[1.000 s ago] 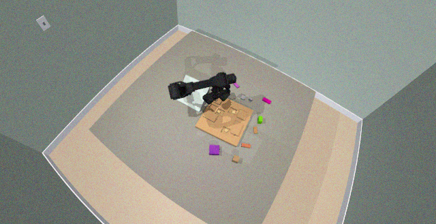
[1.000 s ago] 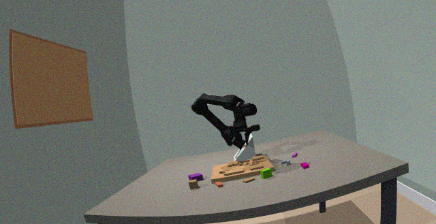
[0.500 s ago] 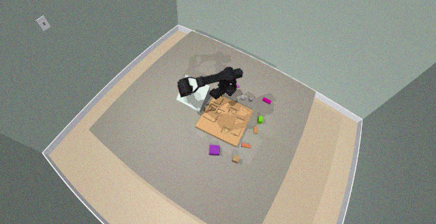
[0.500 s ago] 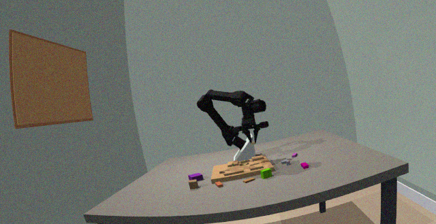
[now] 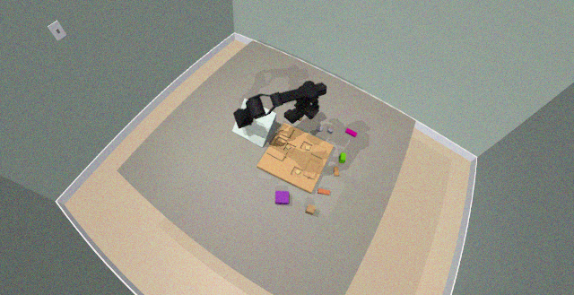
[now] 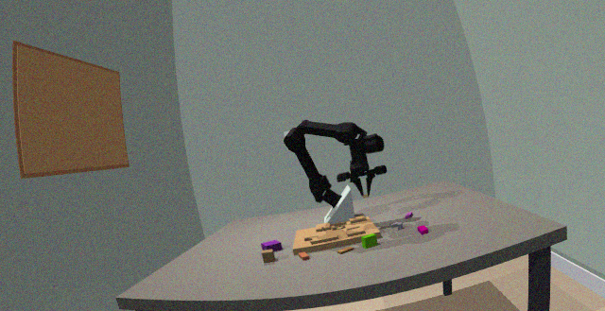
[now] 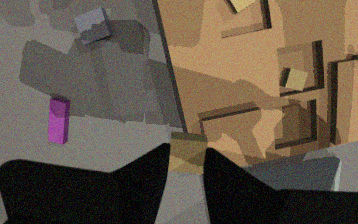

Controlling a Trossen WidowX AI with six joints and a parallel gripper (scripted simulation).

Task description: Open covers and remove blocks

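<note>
Now: the tan puzzle board 120 mm to the right of my gripper tip, 100 mm below it and 60 mm ahead of it. Round my gripper tip: grey block (160 mm ahead, 110 mm below, 80 mm to the left); green block (280 mm ahead, 110 mm below, 50 mm to the right); violet piece (160 mm to the left, 120 mm below, 20 mm ahead).
</note>
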